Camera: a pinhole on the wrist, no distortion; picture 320 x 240 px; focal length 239.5 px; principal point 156.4 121.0 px. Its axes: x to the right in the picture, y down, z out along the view. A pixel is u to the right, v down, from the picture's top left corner.
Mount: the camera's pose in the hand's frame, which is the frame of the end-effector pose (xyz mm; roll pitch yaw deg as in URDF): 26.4 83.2 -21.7 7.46 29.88 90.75
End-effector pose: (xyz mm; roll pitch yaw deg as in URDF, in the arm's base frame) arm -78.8 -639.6 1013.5 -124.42 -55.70 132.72
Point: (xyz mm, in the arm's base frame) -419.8 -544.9 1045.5
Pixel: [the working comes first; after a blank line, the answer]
In the camera's frame: -152.7 -133.8 284.6

27.8 8.4
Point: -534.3 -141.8 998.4
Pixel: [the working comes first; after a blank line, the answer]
In the camera's frame: 161.3 -280.6 524.6

outside the picture
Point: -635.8 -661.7 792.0
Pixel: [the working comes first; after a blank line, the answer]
In the camera's frame: -281.4 75.7 537.8

31.1 154.7
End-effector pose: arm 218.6 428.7 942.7 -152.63 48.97 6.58
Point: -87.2 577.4 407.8
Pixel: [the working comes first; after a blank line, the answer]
In the camera's frame: -292.5 -118.0 555.1

30.2 70.1
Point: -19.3 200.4 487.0
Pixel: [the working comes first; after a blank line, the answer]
In the camera's frame: 92.9 -85.4 497.1

201.2 79.8
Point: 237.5 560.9 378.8
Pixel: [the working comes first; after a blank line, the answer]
In the camera's frame: -231.9 -376.5 365.2

outside the picture
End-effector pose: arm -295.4 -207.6 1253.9 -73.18 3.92 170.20
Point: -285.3 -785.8 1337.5
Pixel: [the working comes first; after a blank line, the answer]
In the camera's frame: -283.8 205.7 491.9

18.2 221.2
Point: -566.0 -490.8 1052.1
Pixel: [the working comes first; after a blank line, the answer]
In the camera's frame: 22.8 -162.6 359.0

171.6 12.6
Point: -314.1 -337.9 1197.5
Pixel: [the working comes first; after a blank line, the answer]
In the camera's frame: -57.3 41.3 114.1

36.1 207.8
